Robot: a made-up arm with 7 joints. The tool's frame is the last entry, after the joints.
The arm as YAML. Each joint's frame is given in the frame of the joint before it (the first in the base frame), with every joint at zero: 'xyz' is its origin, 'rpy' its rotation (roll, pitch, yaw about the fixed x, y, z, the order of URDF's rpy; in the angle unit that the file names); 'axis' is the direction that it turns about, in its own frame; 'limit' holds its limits. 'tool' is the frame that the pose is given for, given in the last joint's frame.
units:
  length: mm
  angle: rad
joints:
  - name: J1
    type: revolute
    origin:
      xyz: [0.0, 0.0, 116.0]
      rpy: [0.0, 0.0, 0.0]
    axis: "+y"
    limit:
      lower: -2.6
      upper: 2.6
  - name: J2
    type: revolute
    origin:
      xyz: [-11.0, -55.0, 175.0]
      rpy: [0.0, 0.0, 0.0]
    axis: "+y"
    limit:
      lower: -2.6
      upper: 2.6
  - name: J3
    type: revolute
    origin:
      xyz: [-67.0, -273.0, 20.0]
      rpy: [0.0, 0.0, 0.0]
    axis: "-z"
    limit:
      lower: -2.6
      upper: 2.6
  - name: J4
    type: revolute
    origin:
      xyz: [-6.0, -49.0, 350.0]
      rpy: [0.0, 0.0, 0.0]
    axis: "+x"
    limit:
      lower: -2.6
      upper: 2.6
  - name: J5
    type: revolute
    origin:
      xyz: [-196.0, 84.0, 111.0]
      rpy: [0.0, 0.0, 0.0]
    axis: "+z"
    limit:
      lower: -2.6
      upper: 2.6
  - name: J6
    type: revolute
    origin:
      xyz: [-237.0, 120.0, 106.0]
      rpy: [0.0, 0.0, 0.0]
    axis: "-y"
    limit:
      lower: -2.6
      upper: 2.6
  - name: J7
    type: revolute
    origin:
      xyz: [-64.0, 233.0, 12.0]
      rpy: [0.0, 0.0, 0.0]
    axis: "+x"
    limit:
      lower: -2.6
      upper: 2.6
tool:
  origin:
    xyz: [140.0, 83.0, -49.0]
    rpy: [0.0, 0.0, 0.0]
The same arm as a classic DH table. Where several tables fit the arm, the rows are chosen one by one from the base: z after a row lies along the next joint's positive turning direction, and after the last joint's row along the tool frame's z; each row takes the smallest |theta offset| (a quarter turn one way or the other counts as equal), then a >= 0, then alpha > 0; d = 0 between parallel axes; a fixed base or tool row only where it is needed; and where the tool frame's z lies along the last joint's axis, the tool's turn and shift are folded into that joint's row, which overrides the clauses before.
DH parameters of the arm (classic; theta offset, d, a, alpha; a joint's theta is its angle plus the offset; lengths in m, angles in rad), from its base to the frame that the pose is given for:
base (fixed): 0 0.116 0 -1.5708
J1: 1.508 0 -0.1753 0
J2: -1.508 -0.328 -0.067 -1.5708
J3: 1.5708 -0.37 0.049 1.5708
J4: 0 -0.202 -0.084 1.5708
J5: -1.5708 0.217 0.237 -1.5708
J6: -1.5708 -0.353 0.012 1.5708
J7: -1.5708 0.076 0.083 -1.5708
tool (fixed): -1.5708 -0.049 0 0
Joint limits (rad, base to tool): -2.6..2.6 -2.6..2.6 -2.6..2.6 -2.6..2.6 -2.6..2.6 -2.6..2.6 -2.6..2.6

